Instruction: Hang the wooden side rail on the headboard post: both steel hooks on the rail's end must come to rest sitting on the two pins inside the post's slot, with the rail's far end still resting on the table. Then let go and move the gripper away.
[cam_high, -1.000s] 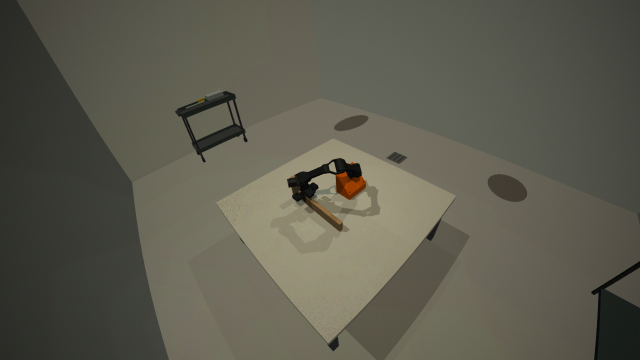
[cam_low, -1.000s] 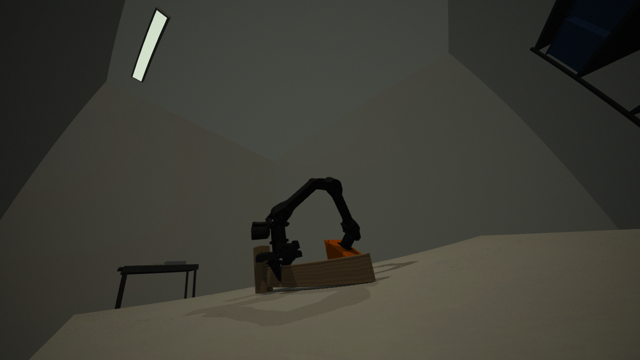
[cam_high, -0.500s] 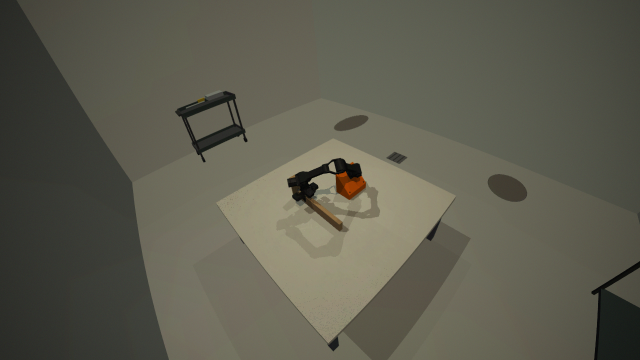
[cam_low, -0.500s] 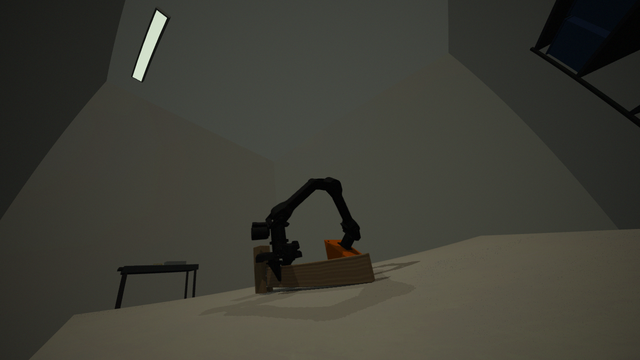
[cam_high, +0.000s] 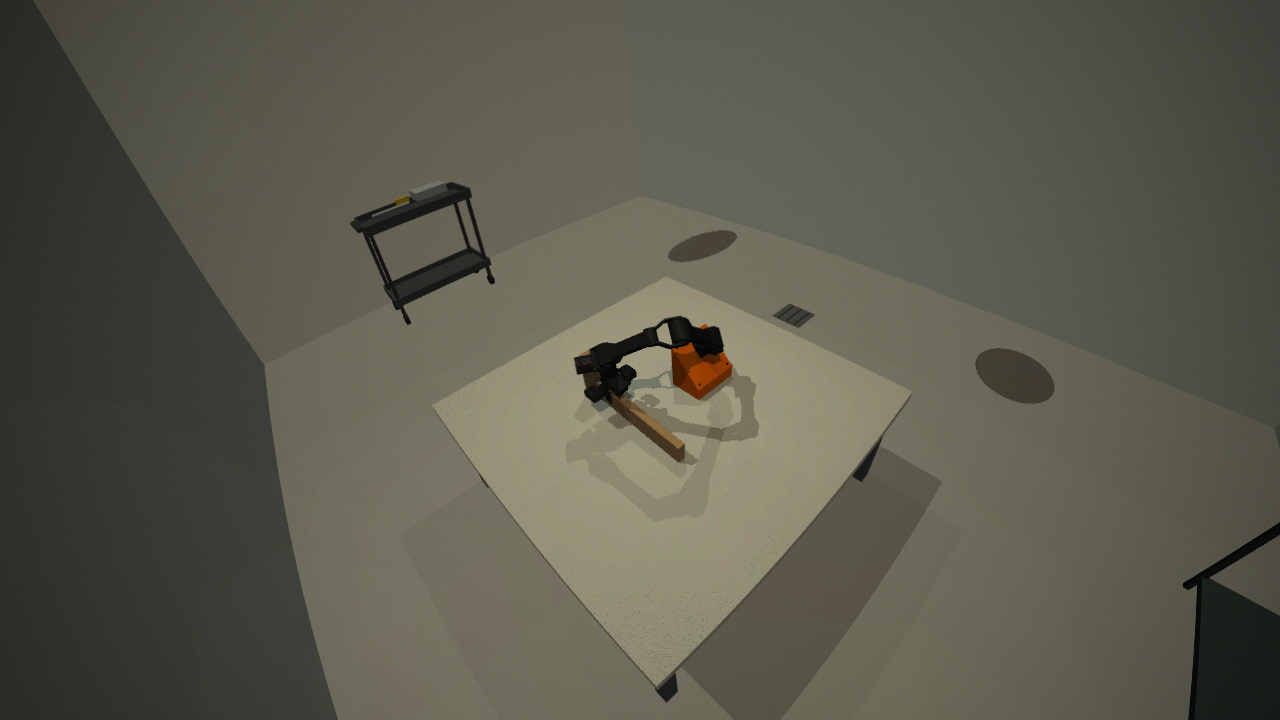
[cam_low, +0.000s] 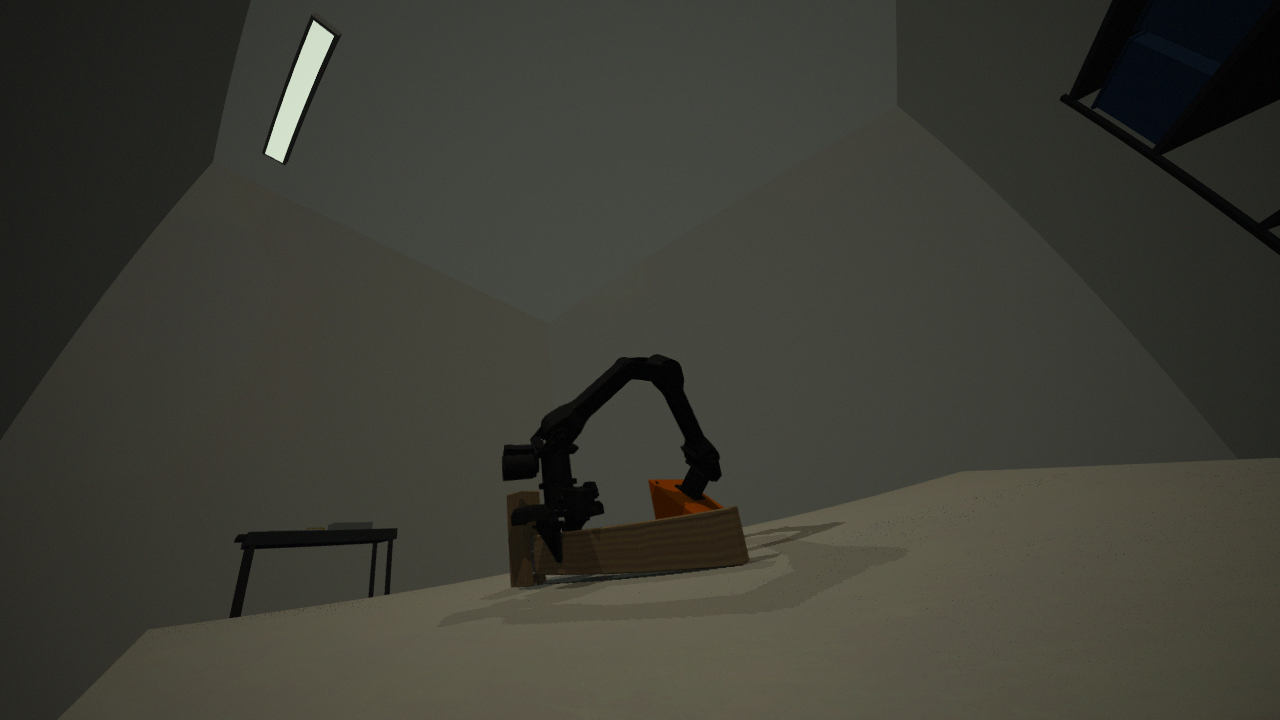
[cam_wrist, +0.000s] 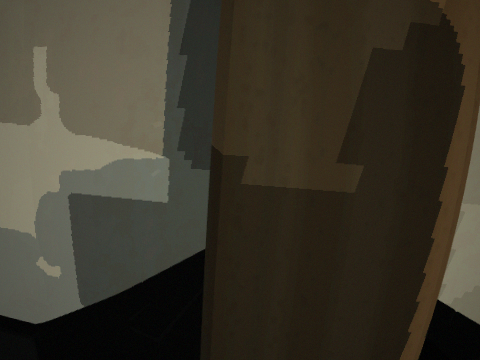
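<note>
My gripper tip is now 110 mm to the left of the headboard post and 40 mm below it.
</note>
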